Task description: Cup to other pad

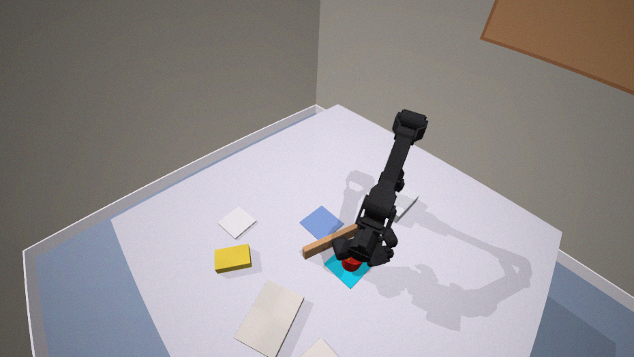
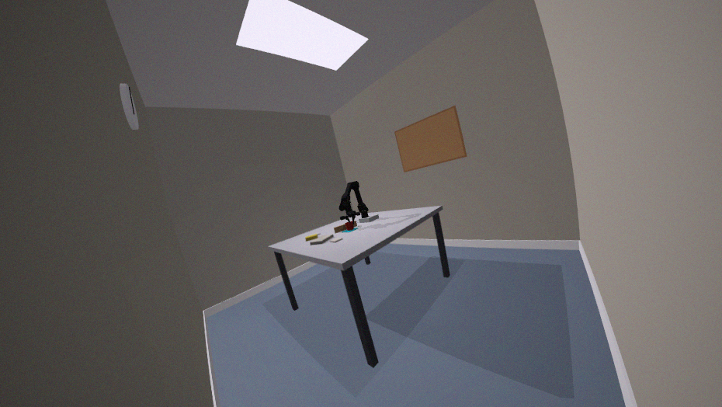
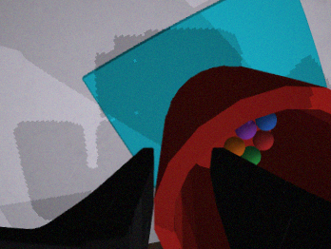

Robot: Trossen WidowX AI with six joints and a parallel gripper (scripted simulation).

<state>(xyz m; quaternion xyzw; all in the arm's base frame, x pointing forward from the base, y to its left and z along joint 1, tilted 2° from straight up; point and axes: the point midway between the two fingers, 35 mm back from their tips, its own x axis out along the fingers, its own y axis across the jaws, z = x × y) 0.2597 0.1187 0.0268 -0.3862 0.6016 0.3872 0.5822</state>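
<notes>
Right now my gripper tip is 2 cm short of the red cup and 1 cm to the left of it. Also, from my gripper tip: green marble (3 cm to the right, 3 cm below, 3 cm ahead); wooden bar (10 cm to the right, 3 cm below, 1 cm ahead); cyan pad (5 cm below, 3 cm ahead, 1 cm to the right).
</notes>
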